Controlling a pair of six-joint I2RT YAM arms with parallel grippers.
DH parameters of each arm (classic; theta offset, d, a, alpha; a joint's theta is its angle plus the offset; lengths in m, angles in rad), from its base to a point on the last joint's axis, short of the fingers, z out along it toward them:
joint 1: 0 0.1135 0.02 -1.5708
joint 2: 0 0 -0.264 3.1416
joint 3: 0.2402 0 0.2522 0
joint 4: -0.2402 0 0.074 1.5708
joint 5: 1.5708 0 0 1.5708
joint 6: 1.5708 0.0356 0 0
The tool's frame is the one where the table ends.
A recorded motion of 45 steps. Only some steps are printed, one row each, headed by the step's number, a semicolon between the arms.
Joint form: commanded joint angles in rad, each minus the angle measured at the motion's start. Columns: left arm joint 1, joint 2, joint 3, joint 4, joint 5, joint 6; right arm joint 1, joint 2, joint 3, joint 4, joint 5, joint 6.
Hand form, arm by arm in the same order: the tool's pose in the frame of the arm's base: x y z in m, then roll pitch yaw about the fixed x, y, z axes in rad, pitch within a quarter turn. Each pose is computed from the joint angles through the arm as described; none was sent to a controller.
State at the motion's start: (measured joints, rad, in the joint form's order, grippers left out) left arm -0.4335 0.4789 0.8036 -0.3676 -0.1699 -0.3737; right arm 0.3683 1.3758 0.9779 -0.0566 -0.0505 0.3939
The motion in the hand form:
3: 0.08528 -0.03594 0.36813 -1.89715 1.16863 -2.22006; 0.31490 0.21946 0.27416 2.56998 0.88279 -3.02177
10: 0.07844 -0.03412 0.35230 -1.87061 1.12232 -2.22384; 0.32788 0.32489 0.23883 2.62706 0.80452 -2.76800
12: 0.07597 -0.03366 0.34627 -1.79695 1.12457 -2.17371; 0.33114 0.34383 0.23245 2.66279 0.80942 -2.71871
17: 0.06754 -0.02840 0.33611 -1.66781 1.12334 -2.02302; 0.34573 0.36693 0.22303 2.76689 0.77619 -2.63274
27: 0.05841 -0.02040 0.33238 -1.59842 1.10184 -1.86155; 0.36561 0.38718 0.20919 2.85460 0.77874 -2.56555
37: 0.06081 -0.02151 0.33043 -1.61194 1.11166 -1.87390; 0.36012 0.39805 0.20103 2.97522 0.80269 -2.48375
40: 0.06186 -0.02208 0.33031 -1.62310 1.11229 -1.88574; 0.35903 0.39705 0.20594 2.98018 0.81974 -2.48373
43: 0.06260 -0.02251 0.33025 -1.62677 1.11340 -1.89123; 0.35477 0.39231 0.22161 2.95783 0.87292 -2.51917
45: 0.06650 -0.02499 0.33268 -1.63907 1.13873 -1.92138; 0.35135 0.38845 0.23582 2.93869 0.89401 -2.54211
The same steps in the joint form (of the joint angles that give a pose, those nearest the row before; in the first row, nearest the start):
3: 0.0029 -0.0236 0.0600 -0.1670 0.0873 -0.0198; 0.2230 0.2853 0.2716 -0.1065 -0.1375 -0.0959
10: 0.0029 -0.0883 -0.0047 -0.1693 0.1211 -0.0635; 0.3958 0.6184 0.5842 -0.1779 -0.1675 -0.1201
12: 0.0025 -0.1238 -0.0438 -0.1341 0.1373 -0.0658; 0.4210 0.6853 0.6600 -0.1953 -0.1508 -0.1389
17: 0.0041 -0.2063 -0.1036 -0.1018 0.1052 -0.0746; 0.4355 0.8142 0.8445 -0.3139 -0.1109 -0.1822
27: 0.0035 -0.2684 -0.1196 -0.1185 0.0060 -0.0972; 0.4376 0.9545 1.0306 -0.3801 -0.0720 -0.2298
37: 0.0033 -0.2628 -0.1284 -0.1100 0.0060 -0.0881; 0.4645 0.9769 1.0367 -0.3609 0.0108 -0.2726
40: 0.0028 -0.2572 -0.1281 -0.1096 0.0073 -0.0881; 0.4652 0.9623 1.0257 -0.3484 0.0183 -0.2743
43: 0.0026 -0.2537 -0.1286 -0.1072 0.0093 -0.0871; 0.4659 0.9085 0.9778 -0.2989 0.0302 -0.2584
45: 0.0033 -0.2285 -0.1219 -0.0926 0.0283 -0.0616; 0.4660 0.8728 0.9667 -0.2999 0.0321 -0.2477

